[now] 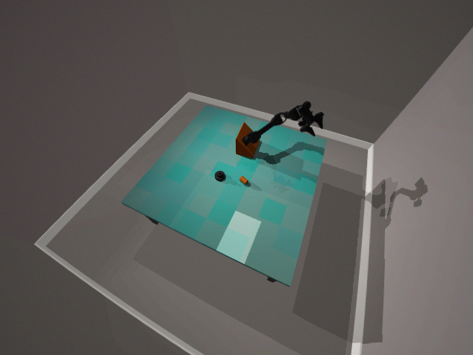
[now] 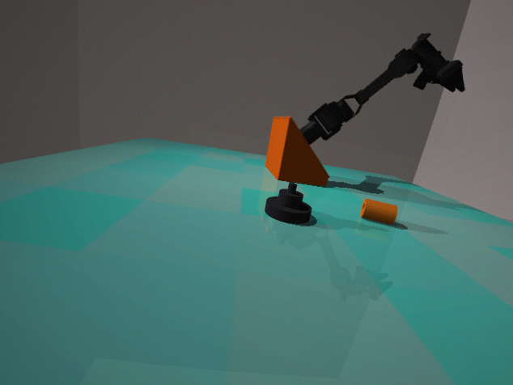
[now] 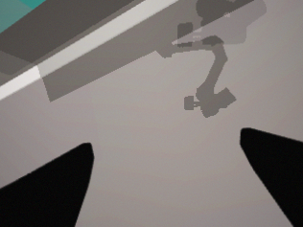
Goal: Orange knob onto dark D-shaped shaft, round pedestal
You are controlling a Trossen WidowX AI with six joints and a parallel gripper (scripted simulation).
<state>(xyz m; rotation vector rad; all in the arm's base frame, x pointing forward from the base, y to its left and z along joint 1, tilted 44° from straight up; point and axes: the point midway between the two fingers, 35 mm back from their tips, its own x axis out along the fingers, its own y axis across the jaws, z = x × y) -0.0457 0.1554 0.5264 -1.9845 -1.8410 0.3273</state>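
Right now my gripper tip is 37 cm to the left of the orange knob, 37 cm short of it and 35 cm above it. From my gripper tip the other things lie so: pedestal: 56 cm to the right, 42 cm ahead, 34 cm below.
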